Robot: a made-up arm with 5 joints.
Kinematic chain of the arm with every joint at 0, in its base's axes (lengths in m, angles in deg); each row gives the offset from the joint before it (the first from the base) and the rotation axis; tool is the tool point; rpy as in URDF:
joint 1: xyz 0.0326 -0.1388 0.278 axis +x
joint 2: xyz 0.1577 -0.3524 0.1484 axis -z
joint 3: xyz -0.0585 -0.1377 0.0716 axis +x
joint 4: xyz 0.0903 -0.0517 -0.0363 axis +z
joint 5: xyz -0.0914 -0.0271 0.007 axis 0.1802 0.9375 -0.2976
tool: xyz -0.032 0.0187 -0.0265 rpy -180 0 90
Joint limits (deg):
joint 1: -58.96..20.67
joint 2: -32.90..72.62
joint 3: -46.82..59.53
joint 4: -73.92..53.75
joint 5: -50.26..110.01
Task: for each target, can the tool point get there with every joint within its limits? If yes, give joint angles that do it. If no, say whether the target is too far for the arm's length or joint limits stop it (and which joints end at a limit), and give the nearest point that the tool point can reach.
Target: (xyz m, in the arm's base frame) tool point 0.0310 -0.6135 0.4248
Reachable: yes | joints 3.94 26.34 -7.08 -12.88 17.72
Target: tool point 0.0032 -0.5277 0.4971
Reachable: yes | joints -7.45 45.40 -10.43 -15.70 -6.29
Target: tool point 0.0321 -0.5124 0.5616
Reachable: yes | joints -12.78 35.64 36.06 -9.41 67.61
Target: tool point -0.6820 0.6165 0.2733
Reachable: no: too far | nearest point -0.0670 -0.0806 0.7214 | short by 1.032 m
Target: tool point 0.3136 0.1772 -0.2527
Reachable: no: joint limits stop it (at a limit: joint 1, joint 2, joint 3) | nearest point 0.0353 -0.4934 0.2189 | short by 0.866 m
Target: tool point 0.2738 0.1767 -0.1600
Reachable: no: joint limits stop it (at a limit: joint 1, joint 2, joint 3) | nearest point 0.0360 -0.4863 0.2302 | short by 0.805 m
